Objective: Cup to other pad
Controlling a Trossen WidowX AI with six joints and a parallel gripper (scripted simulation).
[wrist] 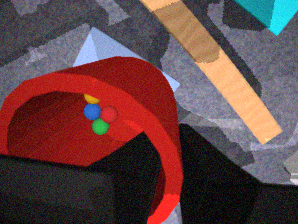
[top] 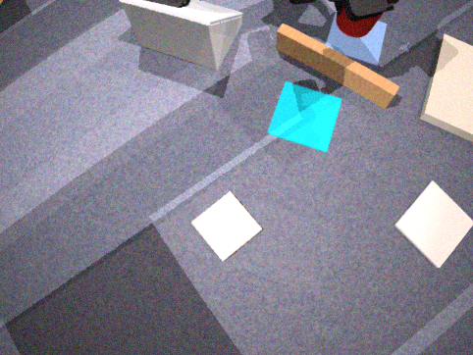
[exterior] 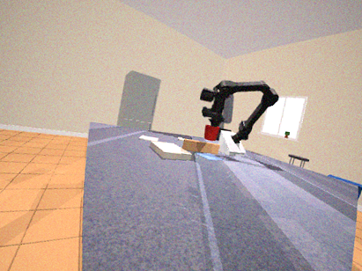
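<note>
The cyan pad lies 14 cm to the right of my gripper tip, 13 cm below it and 2 cm behind it. Round my gripper tip: orange wooden bar 10 cm below, 4 cm to the right, 1 cm ahead; cup 3 cm ahead, 1 cm to the left.
</note>
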